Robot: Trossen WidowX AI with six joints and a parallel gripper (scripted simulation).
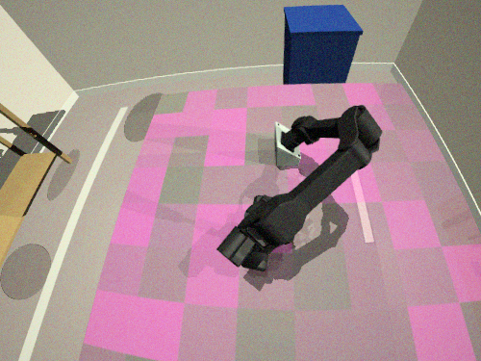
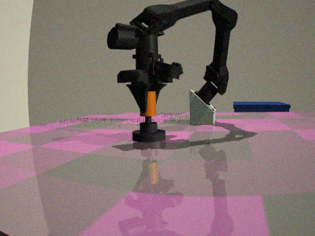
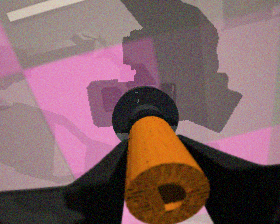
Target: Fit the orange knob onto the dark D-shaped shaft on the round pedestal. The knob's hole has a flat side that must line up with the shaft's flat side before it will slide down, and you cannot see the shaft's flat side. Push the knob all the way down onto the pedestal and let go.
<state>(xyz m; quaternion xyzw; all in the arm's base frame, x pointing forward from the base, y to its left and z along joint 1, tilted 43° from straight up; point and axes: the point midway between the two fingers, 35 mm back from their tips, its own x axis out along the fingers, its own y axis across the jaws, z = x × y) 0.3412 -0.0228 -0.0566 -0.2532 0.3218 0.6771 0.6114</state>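
The orange knob is 20 mm above my gripper tip. Also, from my gripper tip: round pedestal: 40 mm below.
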